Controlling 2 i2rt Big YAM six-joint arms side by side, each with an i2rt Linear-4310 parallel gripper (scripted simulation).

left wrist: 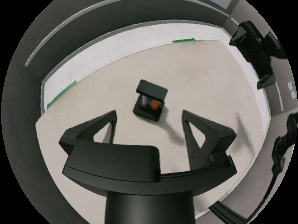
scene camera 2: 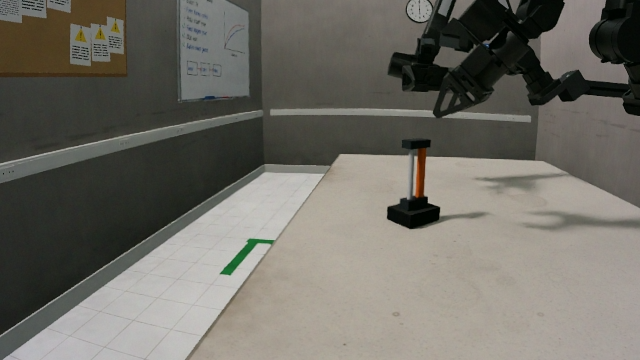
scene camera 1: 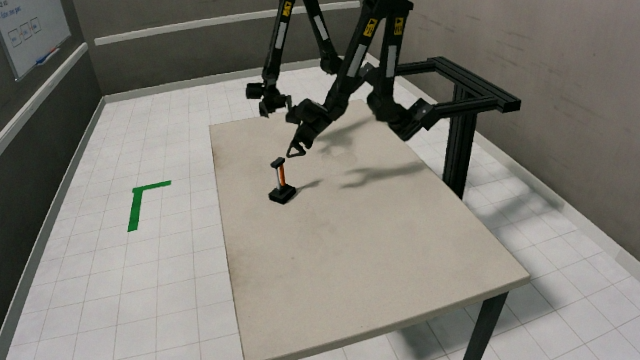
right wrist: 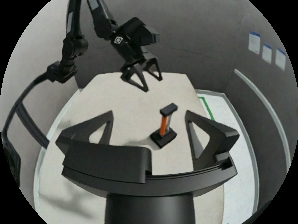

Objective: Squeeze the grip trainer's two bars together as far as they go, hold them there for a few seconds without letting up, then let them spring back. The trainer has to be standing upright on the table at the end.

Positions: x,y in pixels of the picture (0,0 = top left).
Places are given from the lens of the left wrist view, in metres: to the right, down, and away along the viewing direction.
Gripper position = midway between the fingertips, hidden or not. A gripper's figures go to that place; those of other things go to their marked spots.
my left gripper (left wrist: 149,113): 0.00, 0.00, 0.13
my right gripper (left wrist: 246,64): 0.17, -0.08, 0.09
grip trainer (left wrist: 154,92): 0.01, -0.04, 0.20
